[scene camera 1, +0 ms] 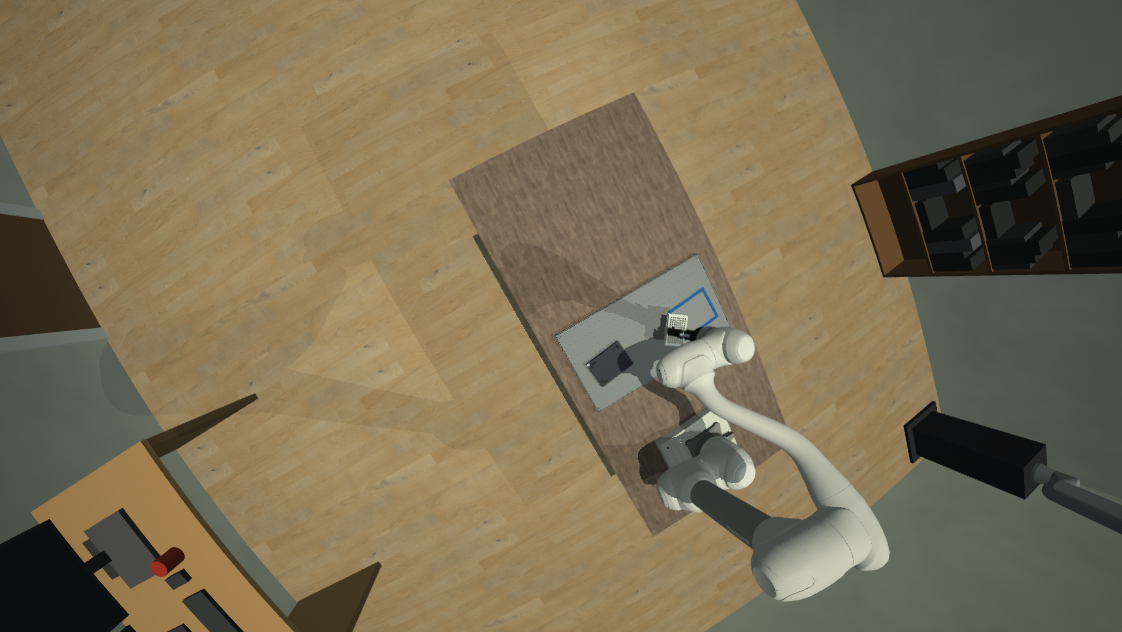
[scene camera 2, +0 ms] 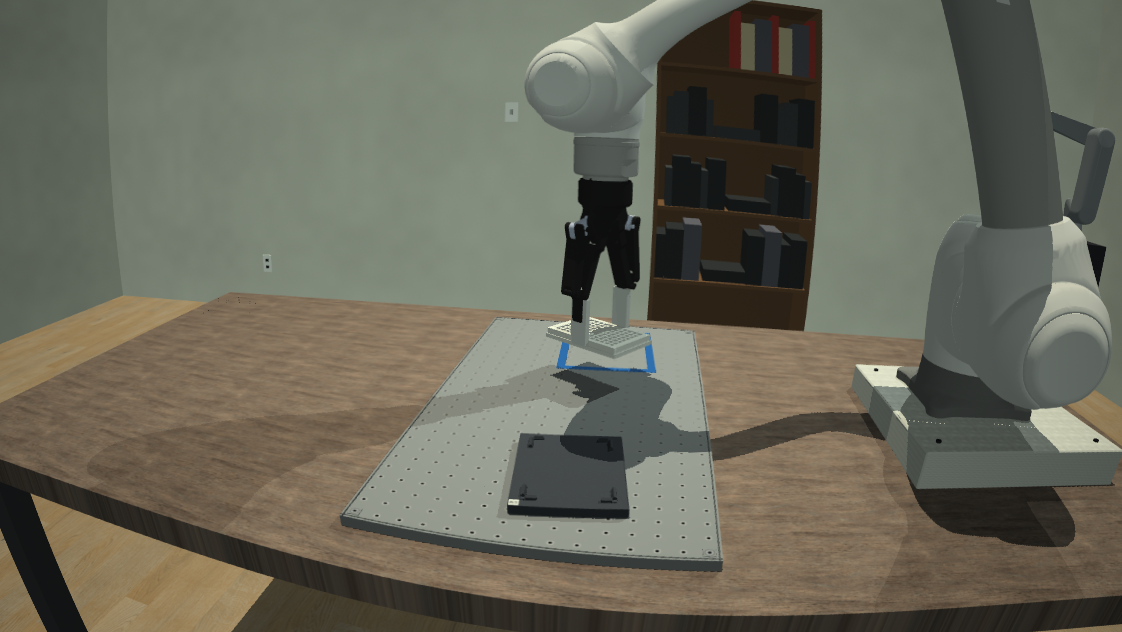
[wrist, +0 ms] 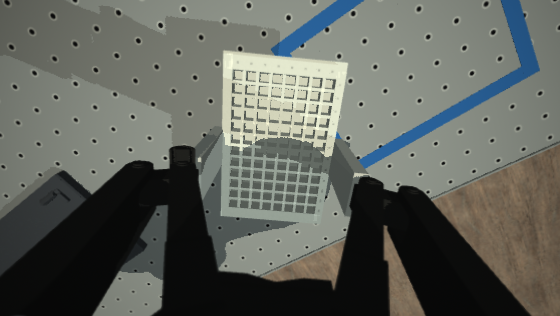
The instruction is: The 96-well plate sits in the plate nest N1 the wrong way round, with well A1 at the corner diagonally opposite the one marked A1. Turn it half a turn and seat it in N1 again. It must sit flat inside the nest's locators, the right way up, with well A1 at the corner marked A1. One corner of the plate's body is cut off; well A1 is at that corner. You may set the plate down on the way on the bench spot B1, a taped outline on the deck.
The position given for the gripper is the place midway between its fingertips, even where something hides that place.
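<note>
The gripper (scene camera 2: 600,337) is visible, and the wrist view also shows the gripper (wrist: 277,149). A white 96-well plate (wrist: 275,165) is visible as well. A dark plate nest N1 (scene camera 2: 569,474) is present, and scene camera 1 likewise shows the dark plate nest N1 (scene camera 1: 610,363).
</note>
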